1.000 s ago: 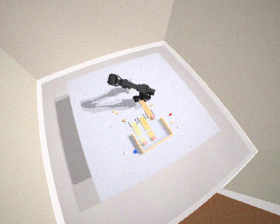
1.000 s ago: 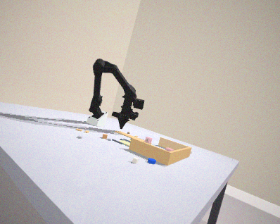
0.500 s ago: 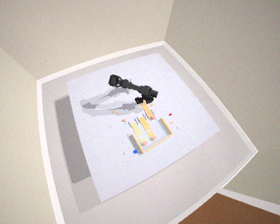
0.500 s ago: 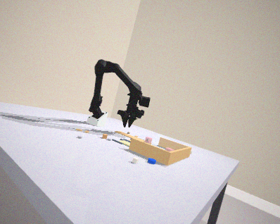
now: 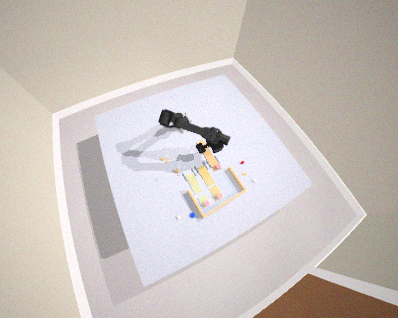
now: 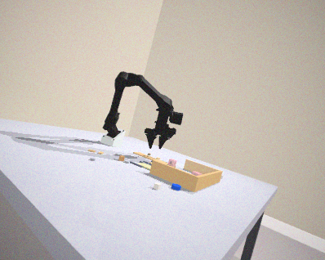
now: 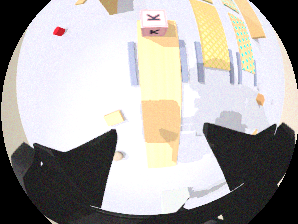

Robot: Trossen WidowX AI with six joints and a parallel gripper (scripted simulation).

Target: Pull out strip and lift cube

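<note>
Right now my gripper tip is 60 mm above the pale yellow strip, 10 mm to the left of it and 10 mm short of it. The rest, counted from my gripper tip: blue disc (320 mm ahead, 300 mm to the right, 50 mm below); then small red piece (180 mm to the left, 180 mm ahead, 50 mm below).
</note>
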